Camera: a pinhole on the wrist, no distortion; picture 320 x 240 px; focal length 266.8 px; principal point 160.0 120.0 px. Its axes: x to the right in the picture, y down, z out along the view. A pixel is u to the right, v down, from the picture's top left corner.
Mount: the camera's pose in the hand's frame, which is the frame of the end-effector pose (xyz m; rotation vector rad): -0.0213 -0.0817 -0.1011 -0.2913 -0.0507 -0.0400
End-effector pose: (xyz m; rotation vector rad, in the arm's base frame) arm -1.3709 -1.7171 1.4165 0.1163 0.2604 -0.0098
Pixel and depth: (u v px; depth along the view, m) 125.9 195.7 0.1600
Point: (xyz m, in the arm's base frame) -1.4061 -1.7133 1.4658
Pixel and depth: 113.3 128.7 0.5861
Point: -1.3969 -1.6620 1.8974
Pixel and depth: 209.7 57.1 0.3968
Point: -1.2635 -1.8117 1.6988
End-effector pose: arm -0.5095 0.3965 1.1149 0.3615 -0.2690 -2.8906
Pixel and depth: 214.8 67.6 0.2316
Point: -0.5695 0.4718 1.2292
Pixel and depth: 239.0 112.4 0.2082
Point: -0.5711 0.4333 1.2004
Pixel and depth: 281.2 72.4 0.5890
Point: -0.8493 0.4442 1.5464
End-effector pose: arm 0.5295 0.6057 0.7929 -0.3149 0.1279 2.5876
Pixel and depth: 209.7 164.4 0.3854
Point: 0.4037 0.5862 1.0317
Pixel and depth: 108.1 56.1 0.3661
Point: 0.5998 0.6409 1.0808
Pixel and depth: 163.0 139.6 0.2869
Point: 0.5104 0.5985 0.9631
